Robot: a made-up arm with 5 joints.
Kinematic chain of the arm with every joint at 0, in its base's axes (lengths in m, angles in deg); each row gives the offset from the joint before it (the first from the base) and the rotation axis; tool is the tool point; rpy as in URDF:
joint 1: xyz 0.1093 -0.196 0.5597 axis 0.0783 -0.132 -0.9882
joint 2: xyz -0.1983 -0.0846 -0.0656 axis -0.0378 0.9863 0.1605
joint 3: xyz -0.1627 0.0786 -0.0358 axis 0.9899 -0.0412 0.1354
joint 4: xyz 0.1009 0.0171 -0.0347 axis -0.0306 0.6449 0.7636
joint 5: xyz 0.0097 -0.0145 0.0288 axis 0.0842 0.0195 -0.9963
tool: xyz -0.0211 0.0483 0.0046 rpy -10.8 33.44 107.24
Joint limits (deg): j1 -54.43..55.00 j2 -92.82..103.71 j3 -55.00..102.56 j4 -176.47..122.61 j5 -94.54..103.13
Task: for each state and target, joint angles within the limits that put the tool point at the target. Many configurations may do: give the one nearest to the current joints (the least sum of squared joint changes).
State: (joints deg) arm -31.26 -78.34 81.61 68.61 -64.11
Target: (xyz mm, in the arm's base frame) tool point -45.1 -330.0 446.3
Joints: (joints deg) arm -41.20 -69.30 80.93 43.74 -57.84
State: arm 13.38 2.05 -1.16 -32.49 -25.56
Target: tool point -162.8 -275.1 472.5
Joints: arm -26.24 -0.99 4.96 -32.69 -6.87
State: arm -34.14 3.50 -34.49 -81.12 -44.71
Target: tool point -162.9 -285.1 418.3
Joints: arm -23.67 1.27 -27.61 -82.73 -36.63
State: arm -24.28 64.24 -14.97 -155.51 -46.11
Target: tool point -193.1 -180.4 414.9
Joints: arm 1.30 31.15 -27.20 -147.44 -70.71
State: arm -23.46 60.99 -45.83 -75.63 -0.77
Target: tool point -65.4 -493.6 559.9
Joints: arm -54.43 61.98 -55.00 -90.69 -44.38
